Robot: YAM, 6 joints.
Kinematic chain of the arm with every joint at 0, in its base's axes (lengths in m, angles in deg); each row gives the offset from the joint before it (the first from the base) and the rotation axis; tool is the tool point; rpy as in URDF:
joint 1: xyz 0 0 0.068 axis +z
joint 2: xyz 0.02 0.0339 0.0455 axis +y
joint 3: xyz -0.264 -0.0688 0 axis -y
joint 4: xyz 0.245 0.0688 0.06 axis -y
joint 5: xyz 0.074 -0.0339 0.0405 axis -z
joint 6: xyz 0.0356 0 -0.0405 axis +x
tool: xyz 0 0 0 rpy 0 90 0
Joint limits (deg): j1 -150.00..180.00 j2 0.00..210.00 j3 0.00..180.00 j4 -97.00..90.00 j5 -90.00..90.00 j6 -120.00..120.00
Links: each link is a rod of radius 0.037 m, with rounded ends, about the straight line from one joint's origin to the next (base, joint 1, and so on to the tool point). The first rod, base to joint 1, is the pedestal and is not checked.
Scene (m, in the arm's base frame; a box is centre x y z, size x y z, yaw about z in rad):
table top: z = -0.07
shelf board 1: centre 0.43 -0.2 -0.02 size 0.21 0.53 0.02 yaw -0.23
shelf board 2: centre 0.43 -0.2 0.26 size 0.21 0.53 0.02 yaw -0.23
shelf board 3: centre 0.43 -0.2 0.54 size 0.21 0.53 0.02 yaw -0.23
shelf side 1: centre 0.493 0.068 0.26 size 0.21 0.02 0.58 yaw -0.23
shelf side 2: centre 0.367 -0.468 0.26 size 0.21 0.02 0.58 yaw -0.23
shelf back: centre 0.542 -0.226 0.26 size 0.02 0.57 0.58 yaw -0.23
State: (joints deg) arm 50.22 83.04 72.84 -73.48 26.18 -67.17
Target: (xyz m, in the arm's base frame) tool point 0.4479 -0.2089 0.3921
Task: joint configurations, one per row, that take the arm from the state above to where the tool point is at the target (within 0.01 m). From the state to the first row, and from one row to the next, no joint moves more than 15 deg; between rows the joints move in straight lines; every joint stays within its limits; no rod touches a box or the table.
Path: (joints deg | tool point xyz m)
1: 36.58 82.52 75.63 -71.24 26.19 -67.17 | 0.2164 0.1410 0.3017
2: 22.93 81.99 78.41 -69.00 26.21 -67.17 | 0.2485 0.0881 0.3184
3: 9.29 81.47 81.20 -66.76 26.22 -67.17 | 0.2665 0.0277 0.3359
4: -4.35 80.95 83.99 -64.52 26.23 -67.17 | 0.2686 -0.0362 0.3540
5: -17.99 80.42 86.78 -62.28 26.25 -67.17 | 0.2541 -0.0991 0.3729
6: -31.64 79.90 89.56 -60.03 26.26 -67.17 | 0.2239 -0.1565 0.3921
7: -28.85 93.79 102.58 -48.97 25.76 -67.17 | 0.3004 -0.1831 0.4052
8: -26.06 107.67 115.59 -37.90 25.26 -67.17 | 0.3765 -0.2010 0.4052
9: -23.28 121.56 128.61 -26.84 24.75 -67.17 | 0.4479 -0.2089 0.3921

